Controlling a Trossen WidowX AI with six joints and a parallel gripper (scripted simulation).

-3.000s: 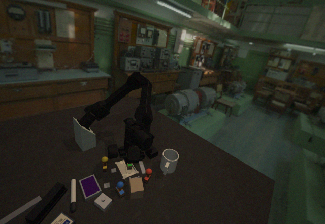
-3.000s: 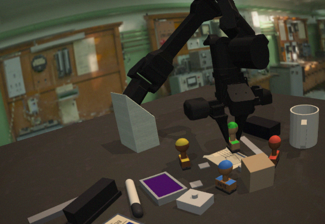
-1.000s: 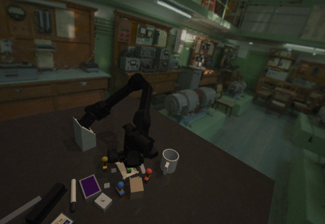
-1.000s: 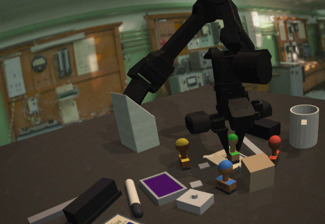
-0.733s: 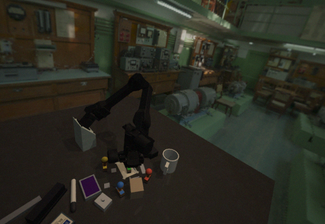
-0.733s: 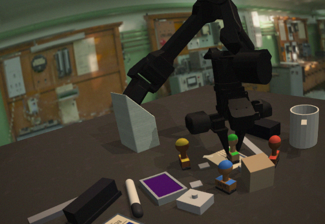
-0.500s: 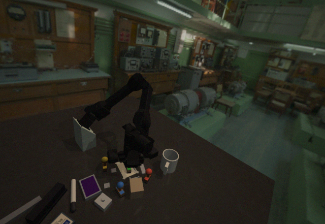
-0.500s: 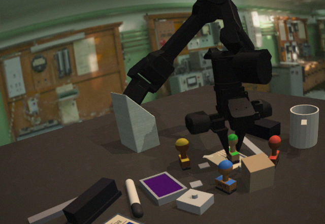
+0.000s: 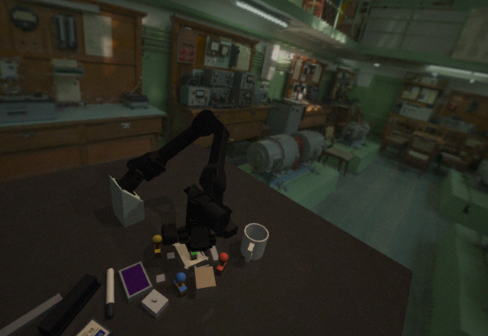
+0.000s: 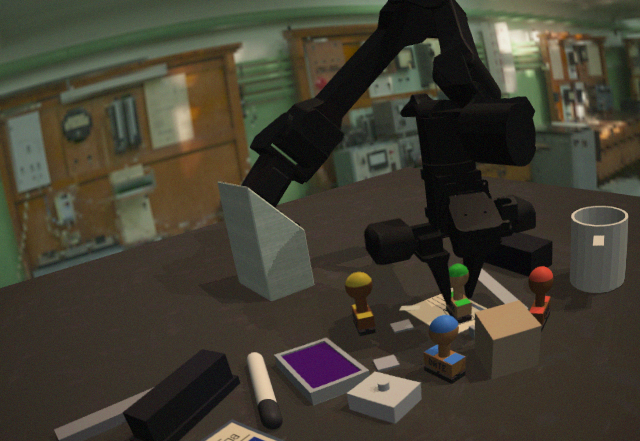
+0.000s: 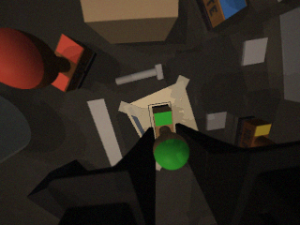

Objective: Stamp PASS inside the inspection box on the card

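Now: the green-knobbed stamp right at my gripper tip. The rest, counted from my gripper tip: cream card: 20 mm behind, 20 mm below; then bolt: 50 mm ahead, 10 mm to the right, 20 mm below; then red stamp: 90 mm ahead, 40 mm to the left.
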